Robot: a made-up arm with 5 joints.
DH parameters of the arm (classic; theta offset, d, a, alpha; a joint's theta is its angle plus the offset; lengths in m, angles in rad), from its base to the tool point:
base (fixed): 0 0.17 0 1.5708
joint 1: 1.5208 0 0.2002 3.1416
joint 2: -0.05 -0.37 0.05 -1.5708
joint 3: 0 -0.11 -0.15 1.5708
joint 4: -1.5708 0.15 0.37 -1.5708
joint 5: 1.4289 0 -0.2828 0
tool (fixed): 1.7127 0.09 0 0
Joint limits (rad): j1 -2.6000..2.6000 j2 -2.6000..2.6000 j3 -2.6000..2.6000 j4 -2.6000..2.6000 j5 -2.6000..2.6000
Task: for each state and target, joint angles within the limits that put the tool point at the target. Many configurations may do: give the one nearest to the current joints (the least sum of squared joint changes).
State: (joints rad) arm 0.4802 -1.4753 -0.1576 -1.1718 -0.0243
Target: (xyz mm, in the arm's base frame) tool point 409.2 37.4 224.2
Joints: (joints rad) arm 0.4874 -1.5056 -0.0529 -1.1876 0.0151
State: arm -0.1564 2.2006 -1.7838 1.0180 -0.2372
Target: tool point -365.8 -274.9 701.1
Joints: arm 0.2211 2.0504 -1.7539 0.9379 0.0319
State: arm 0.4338 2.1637 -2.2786 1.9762 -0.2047
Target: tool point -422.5 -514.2 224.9
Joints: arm 0.5033 1.9606 -2.0747 1.9961 -0.1925
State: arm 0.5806 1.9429 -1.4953 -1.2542 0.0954
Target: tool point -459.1 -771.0 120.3
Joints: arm 0.7455 1.3708 -1.5569 -1.7733 -0.3218
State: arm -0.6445 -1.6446 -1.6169 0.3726 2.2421
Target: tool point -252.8 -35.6 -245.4
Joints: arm -1.6064 -2.2526 -1.2239 0.5835 1.5218
